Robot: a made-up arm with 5 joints.
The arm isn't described. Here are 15 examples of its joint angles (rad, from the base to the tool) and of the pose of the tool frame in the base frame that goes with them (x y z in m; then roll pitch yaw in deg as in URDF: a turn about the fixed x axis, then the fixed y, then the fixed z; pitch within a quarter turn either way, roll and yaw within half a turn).
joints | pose
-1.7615 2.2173 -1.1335 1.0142 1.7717 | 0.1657 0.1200 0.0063 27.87 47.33 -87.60
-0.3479 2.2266 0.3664 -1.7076 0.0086 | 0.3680 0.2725 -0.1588 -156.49 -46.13 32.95
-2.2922 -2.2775 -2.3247 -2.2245 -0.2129 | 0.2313 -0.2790 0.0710 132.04 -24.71 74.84
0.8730 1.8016 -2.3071 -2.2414 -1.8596 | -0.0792 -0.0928 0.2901 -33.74 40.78 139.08
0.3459 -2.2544 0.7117 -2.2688 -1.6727 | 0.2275 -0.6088 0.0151 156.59 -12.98 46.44
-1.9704 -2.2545 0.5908 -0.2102 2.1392 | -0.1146 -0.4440 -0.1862 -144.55 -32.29 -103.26
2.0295 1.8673 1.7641 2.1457 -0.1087 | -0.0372 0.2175 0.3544 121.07 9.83 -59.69
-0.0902 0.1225 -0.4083 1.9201 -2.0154 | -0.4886 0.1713 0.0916 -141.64 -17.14 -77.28
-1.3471 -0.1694 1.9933 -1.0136 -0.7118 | -0.3740 0.1595 0.4157 96.76 -39.52 -93.01
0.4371 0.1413 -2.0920 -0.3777 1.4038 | -0.1497 0.0186 0.2486 73.34 5.75 79.92
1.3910 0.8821 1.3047 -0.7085 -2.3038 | 0.0117 0.4652 -0.2300 -137.54 29.57 -52.88
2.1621 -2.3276 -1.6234 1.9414 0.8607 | -0.0140 -0.2112 0.0570 -39.59 15.55 -98.50
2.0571 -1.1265 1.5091 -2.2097 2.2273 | 0.3111 -0.3001 0.0789 41.90 36.41 94.48
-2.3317 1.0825 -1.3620 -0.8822 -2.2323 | 0.1446 0.0977 -0.0504 152.14 -29.62 7.34
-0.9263 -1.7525 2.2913 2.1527 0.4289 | -0.1688 -0.3694 0.1697 47.20 -32.18 106.69
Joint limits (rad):
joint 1: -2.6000..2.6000
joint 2: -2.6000..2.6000
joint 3: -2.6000..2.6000
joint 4: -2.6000..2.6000
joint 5: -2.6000..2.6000
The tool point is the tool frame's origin. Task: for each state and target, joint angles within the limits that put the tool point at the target. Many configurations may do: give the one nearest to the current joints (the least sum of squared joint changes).
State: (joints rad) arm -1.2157 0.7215 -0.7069 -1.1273 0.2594
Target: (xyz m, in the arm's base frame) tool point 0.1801 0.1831 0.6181
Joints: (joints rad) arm -1.3745 0.1021 -0.9760 -1.0439 0.4142
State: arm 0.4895 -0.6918 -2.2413 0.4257 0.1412
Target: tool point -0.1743 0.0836 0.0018
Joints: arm 0.5542 -0.9132 -2.3274 0.5579 0.2671
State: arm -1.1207 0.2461 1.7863 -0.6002 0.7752
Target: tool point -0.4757 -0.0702 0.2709
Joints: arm -1.0902 -0.4040 1.7549 -0.5948 1.0555
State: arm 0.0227 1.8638 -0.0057 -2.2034 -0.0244
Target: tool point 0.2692 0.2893 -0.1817
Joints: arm -0.5004 2.1048 0.2940 -2.1896 -0.0003
